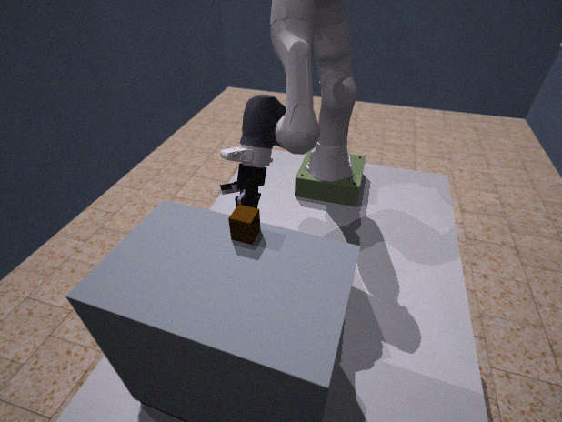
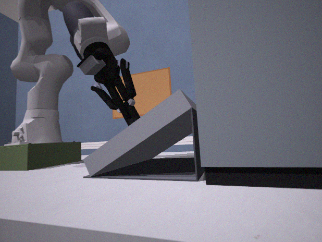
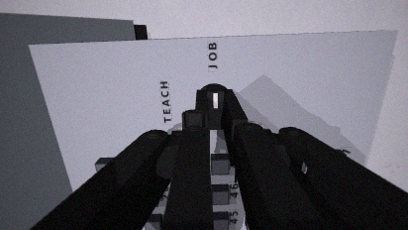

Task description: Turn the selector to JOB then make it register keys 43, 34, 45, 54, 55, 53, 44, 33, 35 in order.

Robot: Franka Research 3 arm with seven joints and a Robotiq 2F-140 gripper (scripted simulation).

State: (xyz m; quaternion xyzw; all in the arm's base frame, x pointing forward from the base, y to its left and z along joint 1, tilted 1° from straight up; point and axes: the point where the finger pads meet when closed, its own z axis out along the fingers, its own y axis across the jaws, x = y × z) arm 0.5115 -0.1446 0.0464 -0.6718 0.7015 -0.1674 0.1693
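The black selector knob is 1 cm ahead of my hand, 1 cm to the right of it and 2 cm below it. From my hand the other things lie so: key 35: 4 cm ahead, 12 cm to the left, 2 cm below; then key 37: 4 cm ahead, 6 cm to the left, 2 cm below; then key 45: 1 cm ahead, 12 cm to the left, 3 cm below.
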